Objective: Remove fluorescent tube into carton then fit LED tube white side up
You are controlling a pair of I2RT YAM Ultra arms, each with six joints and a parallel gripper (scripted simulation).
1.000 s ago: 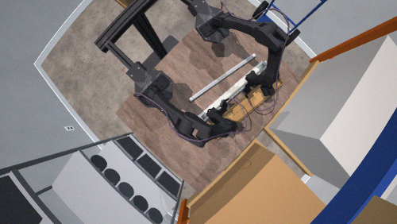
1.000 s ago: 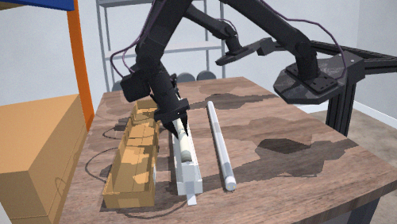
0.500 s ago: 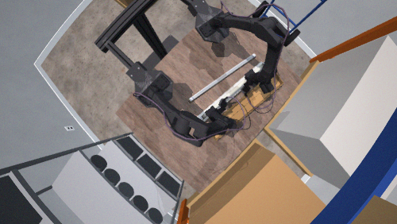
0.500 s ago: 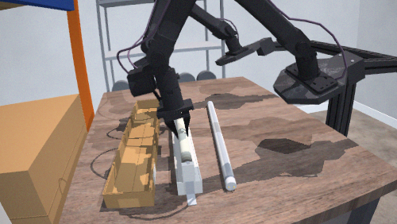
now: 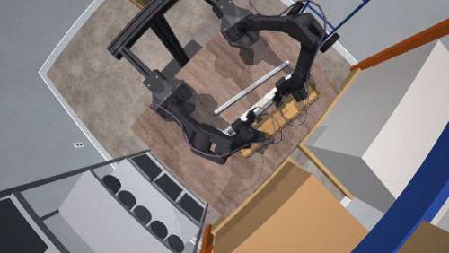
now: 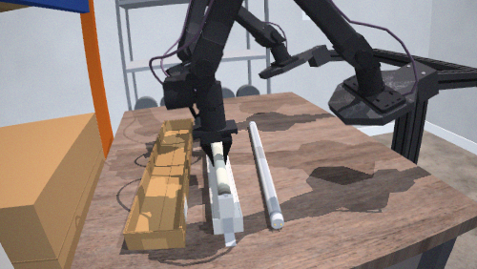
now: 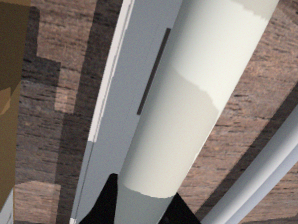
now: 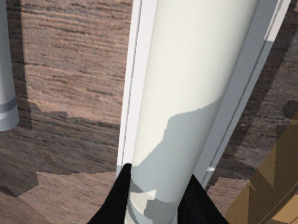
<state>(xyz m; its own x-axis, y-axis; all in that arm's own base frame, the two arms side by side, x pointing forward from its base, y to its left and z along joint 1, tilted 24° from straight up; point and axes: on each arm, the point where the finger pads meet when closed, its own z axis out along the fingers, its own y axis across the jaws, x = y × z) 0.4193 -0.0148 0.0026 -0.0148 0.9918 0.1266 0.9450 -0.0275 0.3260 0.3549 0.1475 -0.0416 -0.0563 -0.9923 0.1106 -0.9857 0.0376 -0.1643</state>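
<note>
Now: left hand 12 cm to the left of the old fluorescent tube and 2 cm past it. Round my left hand: LED tube 14 cm behind, 8 cm to the right, 5 cm below; carton 13 cm to the right, 12 cm ahead, 4 cm below; grey light fixture 12 cm to the right, 2 cm behind, 1 cm below.
My right gripper is now 220 mm to the right of the old fluorescent tube and 30 mm short of it. The rest, counted from my right hand: LED tube: 260 mm to the left, 90 mm behind, 50 mm below; then carton: 210 mm to the left, 170 mm ahead, 40 mm below; then grey light fixture: 220 mm to the left, 30 mm ahead, 10 mm below.
</note>
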